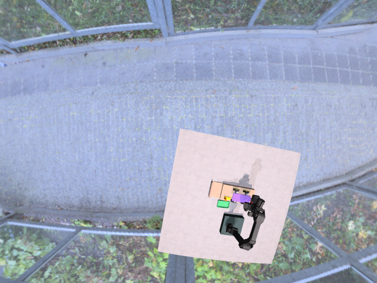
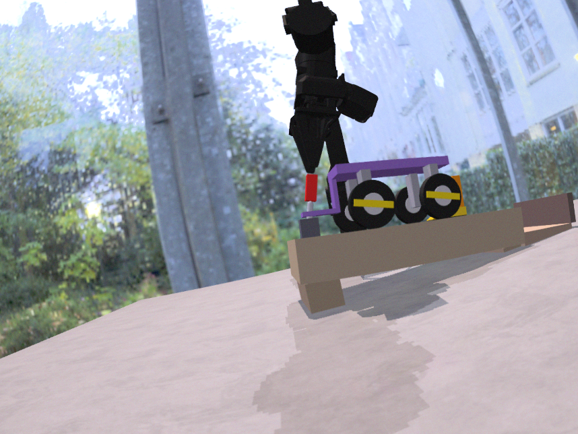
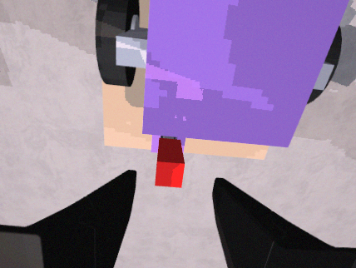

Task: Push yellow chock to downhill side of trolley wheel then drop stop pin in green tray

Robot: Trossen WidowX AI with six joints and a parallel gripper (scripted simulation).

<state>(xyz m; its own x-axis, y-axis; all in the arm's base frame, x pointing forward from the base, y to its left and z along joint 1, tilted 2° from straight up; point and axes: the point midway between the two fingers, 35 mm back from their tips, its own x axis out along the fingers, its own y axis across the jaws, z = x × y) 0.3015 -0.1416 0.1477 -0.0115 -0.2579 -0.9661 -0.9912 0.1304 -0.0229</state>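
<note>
The red-headed stop pin is 4 cm below my gripper tip and 1 cm to the right of it. The rest, counted from my gripper tip: ramp support foot: 15 cm below, 3 cm to the right, 1 cm ahead; tan ramp: 13 cm below, 10 cm to the left, 3 cm ahead; purple trolley: 9 cm to the left, 6 cm below, 3 cm ahead.
</note>
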